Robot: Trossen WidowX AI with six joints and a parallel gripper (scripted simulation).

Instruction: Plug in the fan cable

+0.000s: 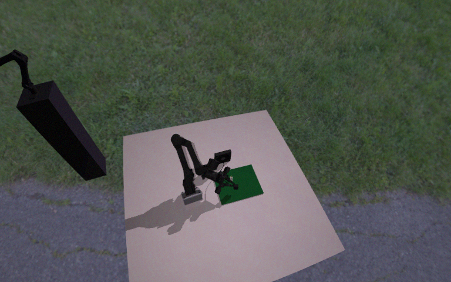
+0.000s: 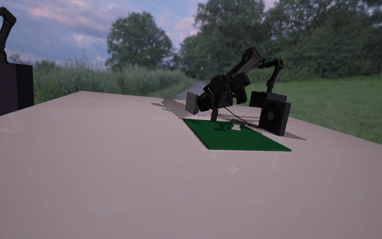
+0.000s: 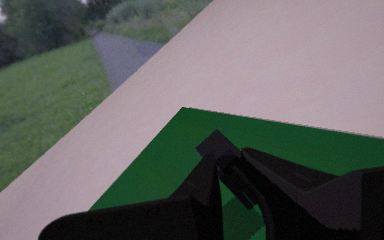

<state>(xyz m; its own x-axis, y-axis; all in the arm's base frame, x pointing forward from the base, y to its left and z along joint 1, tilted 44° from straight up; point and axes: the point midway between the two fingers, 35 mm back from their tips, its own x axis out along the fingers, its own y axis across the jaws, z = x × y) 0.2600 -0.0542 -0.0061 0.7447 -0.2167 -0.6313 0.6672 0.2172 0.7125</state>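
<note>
Now: the green board 50 mm ahead of my gripper tip, 30 mm to the left of it and 90 mm below it. From my gripper tip the other things lie so: black fan: 20 mm ahead, 240 mm to the left, 10 mm below; pale fan header: 20 mm ahead, 80 mm to the left, 70 mm below; black fan plug: 10 mm ahead, 10 mm to the right, 20 mm below.
</note>
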